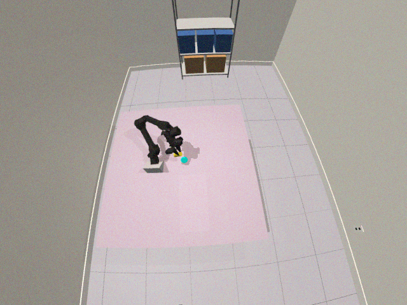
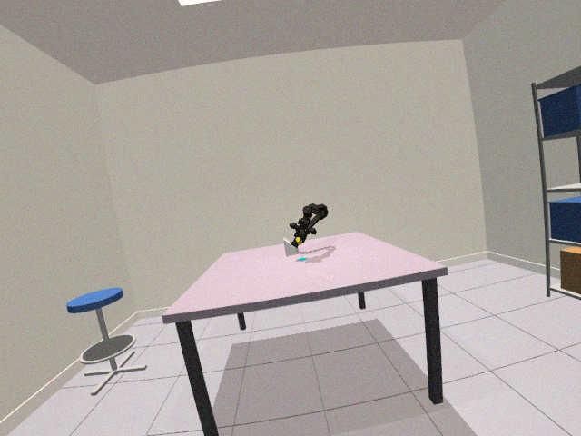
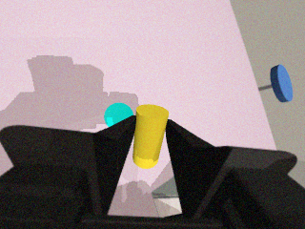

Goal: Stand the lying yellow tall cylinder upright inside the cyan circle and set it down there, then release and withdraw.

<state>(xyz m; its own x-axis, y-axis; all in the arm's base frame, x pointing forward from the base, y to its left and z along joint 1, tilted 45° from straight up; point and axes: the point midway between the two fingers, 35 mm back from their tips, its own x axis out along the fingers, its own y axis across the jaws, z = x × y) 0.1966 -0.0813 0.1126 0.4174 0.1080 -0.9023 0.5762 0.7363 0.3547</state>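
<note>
The cyan circle is 13 cm below my gripper tip and 2 cm ahead of it. From my gripper tip the other things lie so: yellow tall cylinder (2 cm behind, 1 cm below).
</note>
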